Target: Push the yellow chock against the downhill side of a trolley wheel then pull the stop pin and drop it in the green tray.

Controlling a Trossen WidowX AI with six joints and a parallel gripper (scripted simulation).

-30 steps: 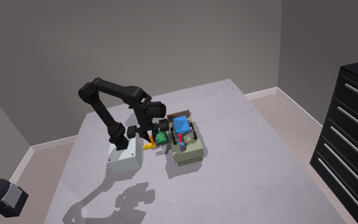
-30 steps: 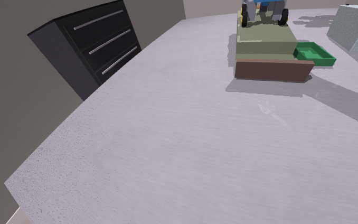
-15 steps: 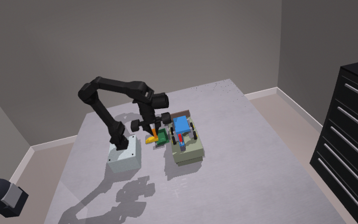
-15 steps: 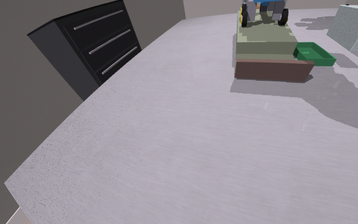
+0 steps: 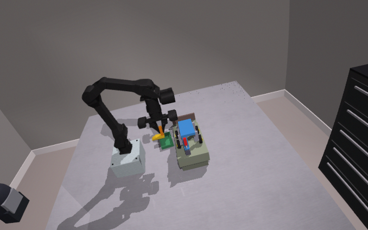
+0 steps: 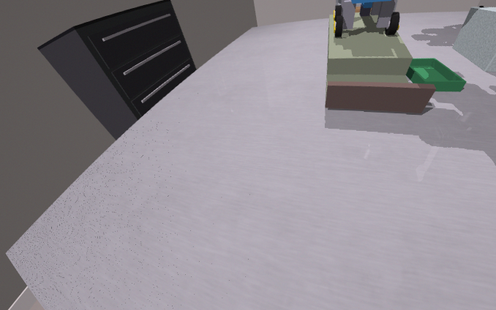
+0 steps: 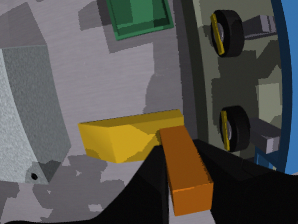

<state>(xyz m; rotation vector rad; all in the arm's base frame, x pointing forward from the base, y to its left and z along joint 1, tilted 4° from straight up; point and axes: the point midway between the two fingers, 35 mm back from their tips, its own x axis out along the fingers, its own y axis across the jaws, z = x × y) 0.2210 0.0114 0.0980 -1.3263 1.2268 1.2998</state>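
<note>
The red-headed stop pin lies 11 cm ahead of my gripper tip, 7 cm to the right of it and 4 cm below it. Also, from my gripper tip: ramp 12 cm below, 12 cm ahead, 3 cm to the left; trolley 12 cm ahead, 6 cm below, 3 cm to the left; green tray 18 cm below, 12 cm to the left, 2 cm behind.
</note>
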